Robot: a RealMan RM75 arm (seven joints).
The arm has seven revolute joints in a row. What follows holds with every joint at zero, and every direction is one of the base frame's.
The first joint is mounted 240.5 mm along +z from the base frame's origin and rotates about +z.
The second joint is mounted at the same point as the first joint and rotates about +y.
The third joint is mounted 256 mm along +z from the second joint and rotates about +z.
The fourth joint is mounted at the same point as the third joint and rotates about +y.
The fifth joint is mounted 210 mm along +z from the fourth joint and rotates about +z.
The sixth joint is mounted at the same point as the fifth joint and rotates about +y.
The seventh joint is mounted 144 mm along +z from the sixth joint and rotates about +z.
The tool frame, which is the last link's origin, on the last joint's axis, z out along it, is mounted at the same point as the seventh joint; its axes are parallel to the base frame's.
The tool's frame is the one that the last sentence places.
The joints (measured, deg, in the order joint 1, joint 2, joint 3, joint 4, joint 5, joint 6, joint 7), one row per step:
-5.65, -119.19, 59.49, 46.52, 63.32, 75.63, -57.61
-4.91, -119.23, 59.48, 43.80, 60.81, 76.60, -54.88
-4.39, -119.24, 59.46, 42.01, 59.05, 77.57, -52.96
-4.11, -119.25, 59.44, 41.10, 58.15, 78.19, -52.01
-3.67, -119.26, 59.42, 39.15, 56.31, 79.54, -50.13
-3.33, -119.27, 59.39, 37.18, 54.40, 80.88, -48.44
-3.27, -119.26, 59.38, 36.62, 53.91, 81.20, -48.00
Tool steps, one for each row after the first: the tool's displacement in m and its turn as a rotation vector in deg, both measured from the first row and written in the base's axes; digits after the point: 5 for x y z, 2 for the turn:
-0.00812, -0.00797, -0.00235, 1.59, -1.05, 1.00
-0.01292, -0.01389, -0.00340, 2.80, -1.72, 1.43
-0.01514, -0.01718, -0.00385, 3.43, -2.11, 1.58
-0.01911, -0.02350, -0.00491, 4.70, -2.96, 1.82
-0.02272, -0.02936, -0.00564, 6.04, -3.95, 2.14
-0.02377, -0.03080, -0.00588, 6.38, -4.19, 2.27

